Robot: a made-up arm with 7 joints. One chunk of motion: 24 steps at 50 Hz.
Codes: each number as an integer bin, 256 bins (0 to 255) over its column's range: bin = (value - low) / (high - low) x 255, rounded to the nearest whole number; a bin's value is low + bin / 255 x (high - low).
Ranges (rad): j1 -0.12..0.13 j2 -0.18..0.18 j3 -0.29..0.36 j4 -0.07..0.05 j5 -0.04..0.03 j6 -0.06..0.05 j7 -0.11..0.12
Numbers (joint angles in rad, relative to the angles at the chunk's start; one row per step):
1: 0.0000 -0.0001 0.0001 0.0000 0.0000 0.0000 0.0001
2: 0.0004 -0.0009 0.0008 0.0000 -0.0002 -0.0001 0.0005
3: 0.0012 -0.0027 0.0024 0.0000 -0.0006 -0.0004 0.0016
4: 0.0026 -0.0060 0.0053 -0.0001 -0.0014 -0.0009 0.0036
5: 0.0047 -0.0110 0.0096 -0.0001 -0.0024 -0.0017 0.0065
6: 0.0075 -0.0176 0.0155 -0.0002 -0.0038 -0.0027 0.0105
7: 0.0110 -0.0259 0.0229 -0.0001 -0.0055 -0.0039 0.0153
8: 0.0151 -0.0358 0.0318 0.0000 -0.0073 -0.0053 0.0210
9: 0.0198 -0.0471 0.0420 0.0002 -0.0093 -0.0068 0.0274
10: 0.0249 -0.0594 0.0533 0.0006 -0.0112 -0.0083 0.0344
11: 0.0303 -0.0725 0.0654 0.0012 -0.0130 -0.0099 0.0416
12: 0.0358 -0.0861 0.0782 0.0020 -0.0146 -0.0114 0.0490
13: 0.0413 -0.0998 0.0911 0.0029 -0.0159 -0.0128 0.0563
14: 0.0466 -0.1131 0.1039 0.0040 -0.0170 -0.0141 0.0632
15: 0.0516 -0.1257 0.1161 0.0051 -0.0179 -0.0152 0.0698
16: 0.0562 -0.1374 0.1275 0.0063 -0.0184 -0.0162 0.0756
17: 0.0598 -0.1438 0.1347 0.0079 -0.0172 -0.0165 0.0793
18: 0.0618 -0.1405 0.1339 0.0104 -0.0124 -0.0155 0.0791
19: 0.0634 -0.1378 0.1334 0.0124 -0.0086 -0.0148 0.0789
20: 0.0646 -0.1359 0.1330 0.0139 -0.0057 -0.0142 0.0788
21: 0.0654 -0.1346 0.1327 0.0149 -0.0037 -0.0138 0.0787
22: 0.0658 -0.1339 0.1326 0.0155 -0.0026 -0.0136 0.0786
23: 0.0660 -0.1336 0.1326 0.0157 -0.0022 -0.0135 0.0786
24: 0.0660 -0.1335 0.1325 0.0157 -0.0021 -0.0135 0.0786
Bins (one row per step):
1: 122 127 114 149 146 139 122
2: 123 127 114 149 145 139 123
3: 124 126 115 149 144 138 124
4: 125 123 116 149 141 137 126
5: 127 120 118 149 137 135 129
6: 130 115 120 148 132 133 134
7: 134 109 123 149 126 130 139
8: 138 102 126 149 119 127 145
9: 143 94 130 149 112 123 152
10: 148 85 135 150 105 120 160
11: 153 76 139 151 98 116 168
12: 159 67 144 153 93 113 176
13: 165 57 150 155 88 109 184
14: 170 47 155 157 84 106 192
15: 175 38 159 160 81 104 199
16: 180 30 164 162 79 102 206
17: 183 26 167 166 83 101 210
18: 185 28 166 171 101 103 210
19: 187 30 166 175 114 105 209
20: 188 31 166 178 125 106 209
21: 189 32 166 180 132 107 209
22: 190 33 166 182 136 108 209
23: 190 33 166 182 138 108 209
24: 190 33 166 182 138 108 209

